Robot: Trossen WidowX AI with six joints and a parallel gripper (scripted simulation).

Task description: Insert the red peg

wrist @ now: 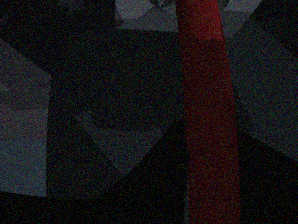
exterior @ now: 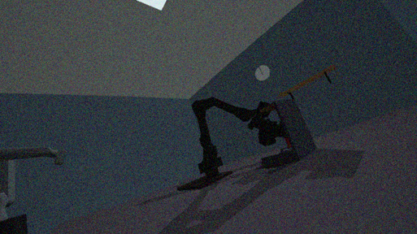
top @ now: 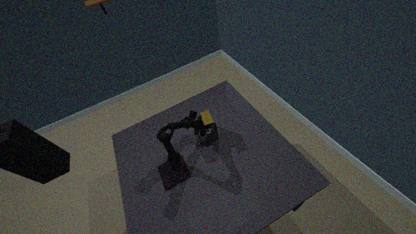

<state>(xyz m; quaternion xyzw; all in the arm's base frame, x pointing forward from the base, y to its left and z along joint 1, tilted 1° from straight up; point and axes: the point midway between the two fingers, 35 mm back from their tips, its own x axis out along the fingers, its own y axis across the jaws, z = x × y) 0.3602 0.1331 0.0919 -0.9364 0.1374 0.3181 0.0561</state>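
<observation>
My gripper tip is 3 cm past the red peg, 1 cm to the right of it and 1 cm above it. Round my gripper tip: yellow roof 14 cm above, 1 cm behind.
</observation>
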